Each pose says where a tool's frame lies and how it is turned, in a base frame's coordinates. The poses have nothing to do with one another.
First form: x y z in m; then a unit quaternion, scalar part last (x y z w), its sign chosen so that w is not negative.
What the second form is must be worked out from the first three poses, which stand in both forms.
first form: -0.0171 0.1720 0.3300 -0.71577 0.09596 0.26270 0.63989
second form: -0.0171 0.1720 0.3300 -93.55 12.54 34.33
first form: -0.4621 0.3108 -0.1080 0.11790 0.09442 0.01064 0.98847
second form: -0.4621 0.3108 -0.1080 13.56 10.86 1.22
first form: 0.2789 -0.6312 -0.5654 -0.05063 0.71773 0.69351 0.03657
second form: 0.2789 -0.6312 -0.5654 -8.91 126.27 122.01
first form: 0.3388 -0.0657 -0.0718 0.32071 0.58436 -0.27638 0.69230
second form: 0.3388 -0.0657 -0.0718 41.05 74.81 -35.38
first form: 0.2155 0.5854 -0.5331 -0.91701 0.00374 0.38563 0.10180
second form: 0.2155 0.5854 -0.5331 -155.15 0.63 65.25
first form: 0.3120 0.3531 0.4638 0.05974 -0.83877 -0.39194 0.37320
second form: 0.3120 0.3531 0.4638 8.77 -123.11 -57.53
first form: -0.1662 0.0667 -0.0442 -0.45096 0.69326 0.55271 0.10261
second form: -0.1662 0.0667 -0.0442 -76.26 117.24 93.47
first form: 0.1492 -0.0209 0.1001 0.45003 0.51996 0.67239 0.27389
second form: 0.1492 -0.0209 0.1001 69.35 80.13 103.62
